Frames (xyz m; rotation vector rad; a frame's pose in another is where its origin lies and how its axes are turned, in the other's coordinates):
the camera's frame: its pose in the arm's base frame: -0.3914 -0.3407 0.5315 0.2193 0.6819 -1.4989
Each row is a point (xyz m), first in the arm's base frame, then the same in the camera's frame.
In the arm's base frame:
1: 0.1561 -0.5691 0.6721
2: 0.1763 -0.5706 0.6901
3: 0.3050 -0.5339 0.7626
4: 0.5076 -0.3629 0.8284
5: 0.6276 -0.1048 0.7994
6: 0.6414 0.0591 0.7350
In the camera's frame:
1: 0.0769 0.4647 0.3871
2: 0.0671 0.4790 0.4079
3: -0.0120 0.5859 0.4819
4: -0.2054 0.7780 0.4994
5: -0.4150 0.9249 0.3715
6: -0.5189 0.9710 0.2363

